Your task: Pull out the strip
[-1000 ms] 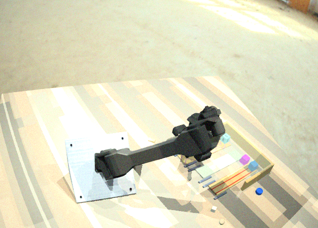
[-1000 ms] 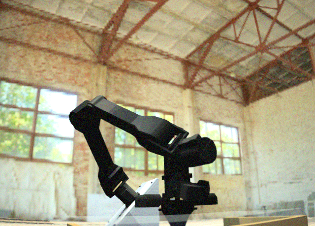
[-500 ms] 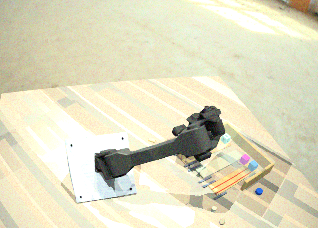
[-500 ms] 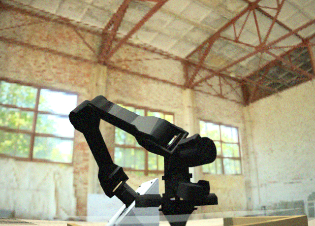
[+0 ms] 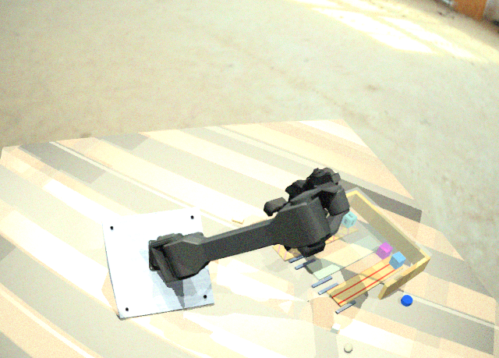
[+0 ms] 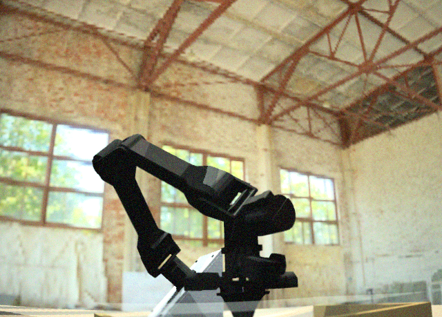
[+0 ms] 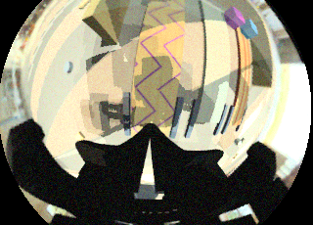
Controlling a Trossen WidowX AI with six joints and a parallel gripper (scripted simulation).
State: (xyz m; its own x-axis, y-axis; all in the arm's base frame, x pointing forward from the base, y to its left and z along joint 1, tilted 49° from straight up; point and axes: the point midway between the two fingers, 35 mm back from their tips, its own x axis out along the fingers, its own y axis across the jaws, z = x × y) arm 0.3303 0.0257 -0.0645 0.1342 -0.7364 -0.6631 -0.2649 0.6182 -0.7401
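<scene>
Now: the labelled cube 21 cm ahead of my gripper tip, 7 cm to the left of it and 2 cm above it.
</scene>
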